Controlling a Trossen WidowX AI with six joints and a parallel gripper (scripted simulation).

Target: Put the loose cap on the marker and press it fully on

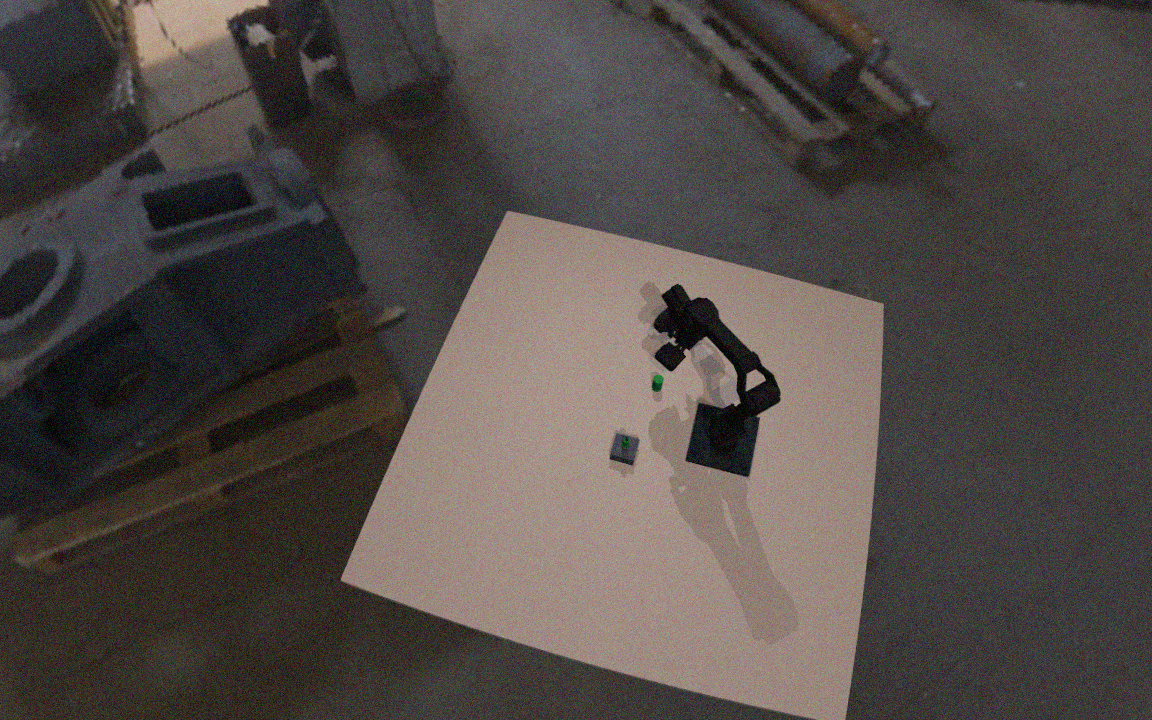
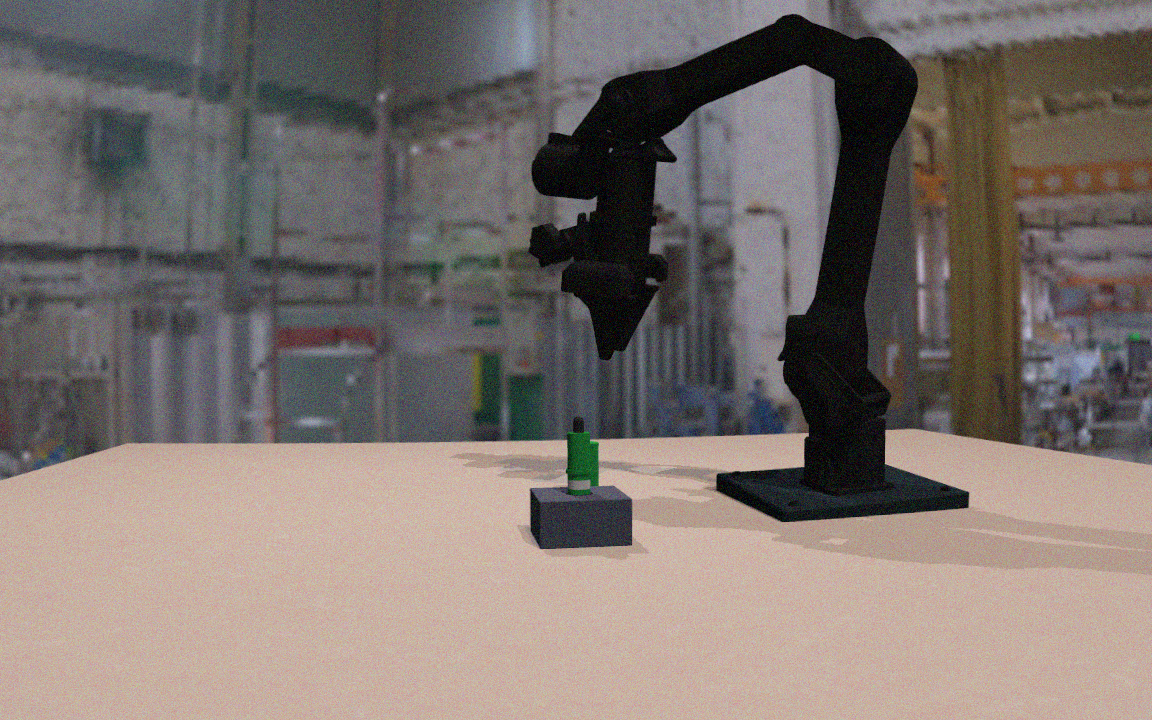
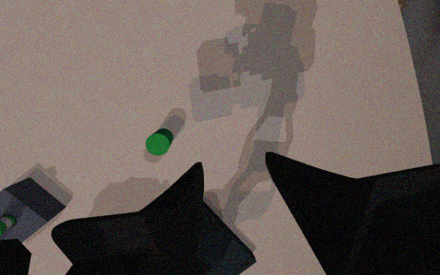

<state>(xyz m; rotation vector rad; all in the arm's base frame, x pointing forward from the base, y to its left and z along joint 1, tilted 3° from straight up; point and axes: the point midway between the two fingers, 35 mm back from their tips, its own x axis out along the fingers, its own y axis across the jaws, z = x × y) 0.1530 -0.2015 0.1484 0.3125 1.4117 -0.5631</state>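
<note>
Now: gripper tip 50 mm short of the green cap, 60 mm to the right of it and 110 mm above it. Also, from my gripper tip: dark grey holder block: 100 mm ahead, 270 mm to the left, 120 mm below; then green marker: 100 mm ahead, 270 mm to the left, 70 mm below.
</note>
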